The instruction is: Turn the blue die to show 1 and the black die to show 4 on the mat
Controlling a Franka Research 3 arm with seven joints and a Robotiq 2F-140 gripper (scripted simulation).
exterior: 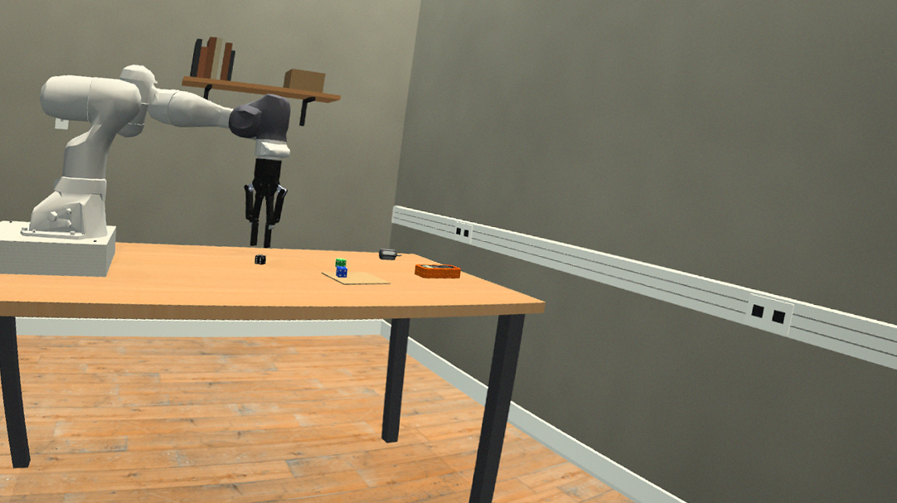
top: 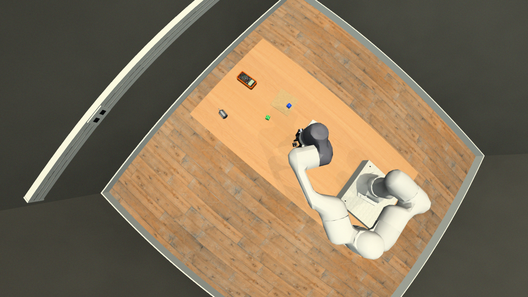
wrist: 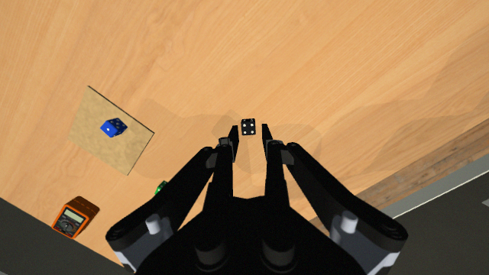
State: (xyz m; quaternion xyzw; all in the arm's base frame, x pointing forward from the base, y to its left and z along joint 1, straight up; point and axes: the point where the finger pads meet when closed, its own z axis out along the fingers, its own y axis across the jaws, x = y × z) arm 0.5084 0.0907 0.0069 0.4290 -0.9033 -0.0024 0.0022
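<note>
My gripper is now 7 cm above the black die. Also, from my hand: tan mat 23 cm ahead, 18 cm to the right, 8 cm below; then blue die 19 cm ahead, 17 cm to the right, 7 cm below; then green die 25 cm ahead, 2 cm to the right, 7 cm below.
</note>
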